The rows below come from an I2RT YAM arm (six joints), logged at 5 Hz.
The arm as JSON. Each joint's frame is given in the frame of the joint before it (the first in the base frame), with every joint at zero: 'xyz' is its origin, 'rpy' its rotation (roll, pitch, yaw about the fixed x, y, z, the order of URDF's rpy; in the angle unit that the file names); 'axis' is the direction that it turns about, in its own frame. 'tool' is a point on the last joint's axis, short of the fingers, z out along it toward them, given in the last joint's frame.
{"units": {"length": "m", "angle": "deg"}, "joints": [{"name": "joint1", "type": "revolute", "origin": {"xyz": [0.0, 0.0, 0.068], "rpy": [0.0, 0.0, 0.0]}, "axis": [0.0, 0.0, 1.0]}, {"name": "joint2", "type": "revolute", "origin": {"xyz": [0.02, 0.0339, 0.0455], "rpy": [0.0, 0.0, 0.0]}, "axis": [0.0, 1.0, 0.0]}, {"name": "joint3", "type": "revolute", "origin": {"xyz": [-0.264, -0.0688, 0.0], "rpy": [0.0, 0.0, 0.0]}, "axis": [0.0, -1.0, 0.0]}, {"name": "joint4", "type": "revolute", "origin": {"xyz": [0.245, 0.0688, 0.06], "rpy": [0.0, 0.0, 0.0]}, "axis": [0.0, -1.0, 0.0]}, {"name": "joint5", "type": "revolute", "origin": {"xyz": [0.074, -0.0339, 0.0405], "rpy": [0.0, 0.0, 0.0]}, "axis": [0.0, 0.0, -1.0]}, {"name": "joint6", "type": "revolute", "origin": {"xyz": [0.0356, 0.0, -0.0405], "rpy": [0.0, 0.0, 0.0]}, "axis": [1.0, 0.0, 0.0]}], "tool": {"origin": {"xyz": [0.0, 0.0, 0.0], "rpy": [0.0, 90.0, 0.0]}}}
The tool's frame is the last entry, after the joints.
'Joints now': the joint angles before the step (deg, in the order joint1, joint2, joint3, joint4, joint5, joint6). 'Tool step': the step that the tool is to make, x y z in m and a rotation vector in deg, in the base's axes. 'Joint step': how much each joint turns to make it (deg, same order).
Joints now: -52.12, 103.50, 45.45, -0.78, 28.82, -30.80
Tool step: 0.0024, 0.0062, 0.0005, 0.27, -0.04, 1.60
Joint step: 1.00, -0.79, -0.87, 0.12, -0.48, -0.47
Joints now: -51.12, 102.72, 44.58, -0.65, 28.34, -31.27
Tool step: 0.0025, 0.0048, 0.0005, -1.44, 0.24, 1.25
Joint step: 0.99, -0.63, -1.16, 1.93, 0.80, -0.91
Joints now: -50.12, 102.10, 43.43, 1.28, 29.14, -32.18
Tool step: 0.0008, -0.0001, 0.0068, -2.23, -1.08, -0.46
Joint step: 0.19, -1.29, -0.31, 1.31, 0.86, 0.23
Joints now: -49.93, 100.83, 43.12, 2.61, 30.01, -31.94
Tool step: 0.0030, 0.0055, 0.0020, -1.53, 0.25, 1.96
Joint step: 1.13, -0.96, -1.22, 2.06, 0.48, -1.58
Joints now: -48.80, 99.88, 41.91, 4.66, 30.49, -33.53
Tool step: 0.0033, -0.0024, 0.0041, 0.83, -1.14, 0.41
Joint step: 0.03, -0.08, 1.35, -1.61, -1.35, 0.62
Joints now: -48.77, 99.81, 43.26, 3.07, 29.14, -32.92
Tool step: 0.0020, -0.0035, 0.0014, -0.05, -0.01, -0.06
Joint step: -0.15, 0.50, 1.03, -0.44, -0.03, -0.10
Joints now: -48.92, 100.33, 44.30, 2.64, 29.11, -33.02
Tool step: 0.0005, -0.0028, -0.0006, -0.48, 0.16, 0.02
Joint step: -0.24, 0.55, 0.31, 0.75, 0.19, -0.54
